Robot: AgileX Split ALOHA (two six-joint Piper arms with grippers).
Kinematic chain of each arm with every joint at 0, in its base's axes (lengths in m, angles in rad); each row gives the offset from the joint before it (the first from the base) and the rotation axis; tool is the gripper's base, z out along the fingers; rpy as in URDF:
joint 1: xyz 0 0 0.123 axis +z
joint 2: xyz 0 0 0 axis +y
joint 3: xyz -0.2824 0 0.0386 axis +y
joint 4: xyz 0.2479 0 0.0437 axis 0.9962 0 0.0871
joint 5: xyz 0 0 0 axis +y
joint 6: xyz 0.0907 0 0.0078 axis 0.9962 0 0.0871
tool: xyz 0 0 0 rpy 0 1.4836 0
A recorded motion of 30 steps. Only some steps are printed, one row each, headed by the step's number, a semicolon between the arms.
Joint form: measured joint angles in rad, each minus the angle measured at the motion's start. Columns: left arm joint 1, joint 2, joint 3, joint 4, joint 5, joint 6; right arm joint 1, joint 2, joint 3, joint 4, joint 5, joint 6.
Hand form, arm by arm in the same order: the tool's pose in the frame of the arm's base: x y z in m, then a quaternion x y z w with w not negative. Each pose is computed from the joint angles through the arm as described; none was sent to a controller.
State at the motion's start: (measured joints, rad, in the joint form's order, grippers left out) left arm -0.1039 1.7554 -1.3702 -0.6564 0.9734 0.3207; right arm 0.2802 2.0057 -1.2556 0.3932 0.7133 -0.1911
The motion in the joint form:
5: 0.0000 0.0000 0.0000 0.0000 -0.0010 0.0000; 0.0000 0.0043 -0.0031 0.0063 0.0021 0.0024
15: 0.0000 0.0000 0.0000 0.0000 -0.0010 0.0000; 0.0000 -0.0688 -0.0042 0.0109 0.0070 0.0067
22: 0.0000 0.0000 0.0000 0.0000 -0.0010 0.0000; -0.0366 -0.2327 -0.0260 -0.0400 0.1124 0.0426
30: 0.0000 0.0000 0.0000 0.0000 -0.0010 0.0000; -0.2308 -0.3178 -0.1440 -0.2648 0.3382 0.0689
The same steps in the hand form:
5: 0.3606 -0.0838 0.2688 0.06067 0.94439 -0.27347 0.17224; 0.3646 0.1291 0.1392 -0.09373 0.98069 0.14799 0.08692
15: 0.3606 -0.0838 0.2688 0.06067 0.94439 -0.27347 0.17224; 0.3622 0.1289 0.1676 -0.09482 0.97573 0.15677 0.11992
22: 0.3606 -0.0838 0.2688 0.06067 0.94439 -0.27347 0.17224; 0.3493 0.1107 0.2314 -0.09533 0.97020 0.15524 0.15979
30: 0.3606 -0.0838 0.2688 0.06067 0.94439 -0.27347 0.17224; 0.3490 0.0274 0.2845 -0.06191 0.98365 0.05424 0.16018

